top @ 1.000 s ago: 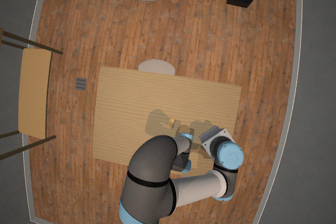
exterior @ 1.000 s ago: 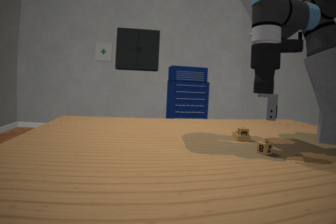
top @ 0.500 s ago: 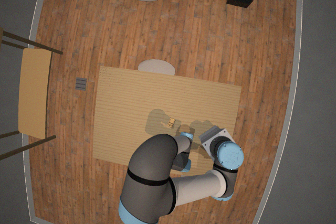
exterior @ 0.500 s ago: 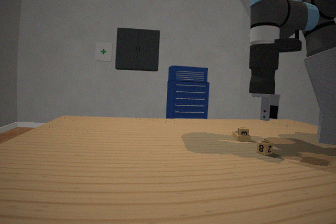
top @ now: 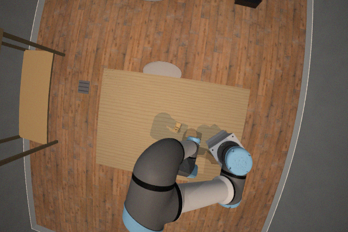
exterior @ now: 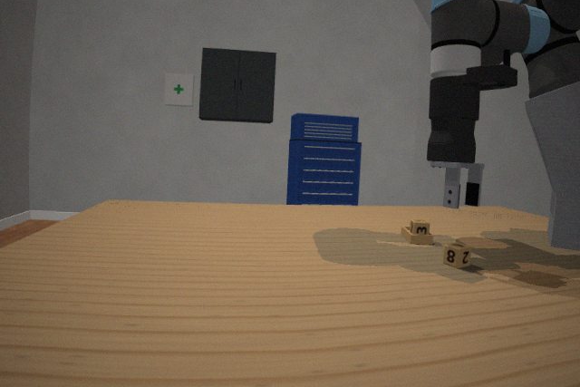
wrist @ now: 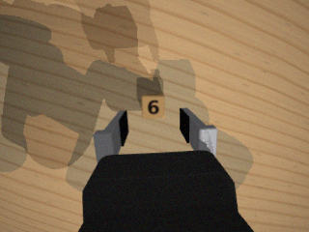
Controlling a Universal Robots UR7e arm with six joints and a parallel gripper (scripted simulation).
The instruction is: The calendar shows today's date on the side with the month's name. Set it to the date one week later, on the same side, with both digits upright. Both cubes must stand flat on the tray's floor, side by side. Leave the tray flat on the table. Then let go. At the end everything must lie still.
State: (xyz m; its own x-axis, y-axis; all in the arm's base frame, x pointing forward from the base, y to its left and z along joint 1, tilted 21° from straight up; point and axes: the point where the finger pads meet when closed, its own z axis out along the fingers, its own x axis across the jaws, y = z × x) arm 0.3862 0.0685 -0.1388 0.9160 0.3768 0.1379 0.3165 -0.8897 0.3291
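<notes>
My gripper is now 90 mm above the wooden date cube. Round my hand: wooden calendar tray 20 mm behind, 150 mm to the right, 100 mm below.
</notes>
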